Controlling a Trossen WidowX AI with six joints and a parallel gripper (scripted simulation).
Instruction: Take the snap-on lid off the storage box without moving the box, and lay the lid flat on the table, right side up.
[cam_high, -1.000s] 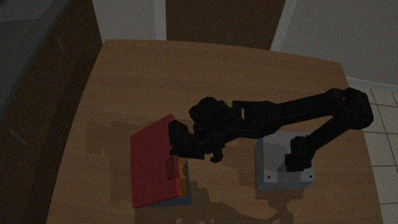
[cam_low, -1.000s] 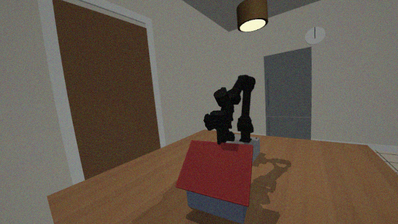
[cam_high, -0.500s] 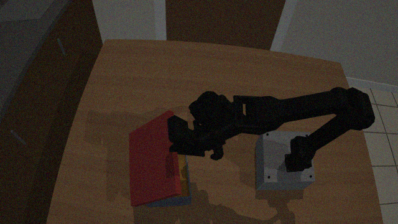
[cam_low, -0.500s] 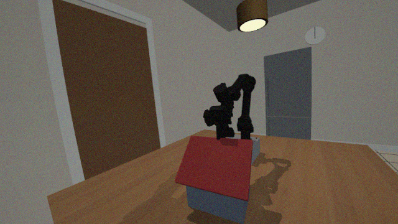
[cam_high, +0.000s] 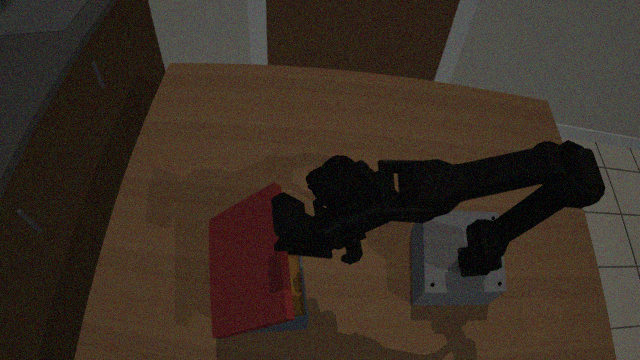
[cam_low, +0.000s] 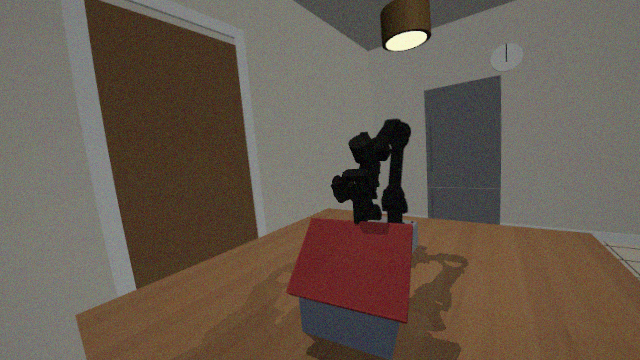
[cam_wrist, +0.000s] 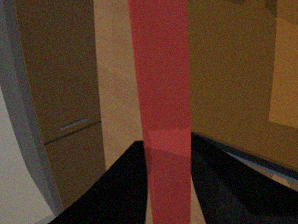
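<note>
My gripper tip is 6 cm short of the red lid, 5 cm above it and 1 cm to the right of it. Round my gripper tip: blue-grey storage box: 18 cm below, 3 cm ahead, 1 cm to the right.
</note>
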